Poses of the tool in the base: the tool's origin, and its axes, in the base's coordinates. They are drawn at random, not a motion.
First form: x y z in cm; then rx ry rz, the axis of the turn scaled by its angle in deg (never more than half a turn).
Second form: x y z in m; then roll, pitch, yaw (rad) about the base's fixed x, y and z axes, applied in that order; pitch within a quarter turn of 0, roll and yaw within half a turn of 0. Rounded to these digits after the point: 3 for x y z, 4 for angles.
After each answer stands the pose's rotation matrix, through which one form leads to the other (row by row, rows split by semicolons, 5 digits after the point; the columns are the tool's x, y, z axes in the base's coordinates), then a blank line. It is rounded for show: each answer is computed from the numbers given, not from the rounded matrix.
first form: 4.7, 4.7, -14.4, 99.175, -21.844, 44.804
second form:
0.047, 0.047, -0.144, 1.7572, -0.7391, 0.1878
0.72608 -0.61569 0.30616; 0.13801 -0.30570 -0.94207; 0.67362 0.72627 -0.13700

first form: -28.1, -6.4, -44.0, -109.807, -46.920, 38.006
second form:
-0.281, -0.064, -0.440, -2.0216, 0.1141, 0.8792
0.63362 0.27026 -0.72491; 0.76522 -0.35682 0.53583; -0.11385 -0.89422 -0.43290

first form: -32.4, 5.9, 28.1, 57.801, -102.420, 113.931
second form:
-0.324, 0.059, 0.281, -1.5855, -0.7162, -2.8206
-0.71577 -0.62759 0.30629; -0.23796 -0.19315 -0.95187; 0.65654 -0.75421 -0.01109

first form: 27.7, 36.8, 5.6, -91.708, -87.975, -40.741
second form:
0.277, 0.368, 0.056, -2.8500, -0.9838, 1.3722
0.10925 0.98619 -0.12448; 0.54296 0.04569 0.83852; 0.83262 -0.15920 -0.53047

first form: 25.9, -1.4, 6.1, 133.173, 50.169, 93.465
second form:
0.259, -0.014, 0.061, 2.2775, -0.9319, 1.1763
0.22922 0.36475 0.90245; 0.55054 -0.81318 0.18883; 0.80272 0.45355 -0.38721

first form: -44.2, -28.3, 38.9, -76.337, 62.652, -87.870
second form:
-0.442, -0.283, 0.389, -1.5007, -0.2947, -1.6903
-0.11412 0.03501 0.99285; -0.95005 -0.29607 -0.09876; 0.29050 -0.95452 0.06705

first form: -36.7, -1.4, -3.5, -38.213, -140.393, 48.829
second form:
-0.367, -0.014, -0.035, -2.3857, -0.2614, 2.5058
-0.77728 0.28947 -0.55861; 0.57363 0.69075 -0.44025; 0.25842 -0.66263 -0.70295

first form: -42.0, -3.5, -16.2, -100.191, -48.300, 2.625
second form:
-0.420, -0.035, -0.162, -1.9718, -0.3851, 0.6416
0.74244 0.51070 -0.43355; 0.55468 -0.10575 0.82532; 0.37565 -0.85323 -0.36179

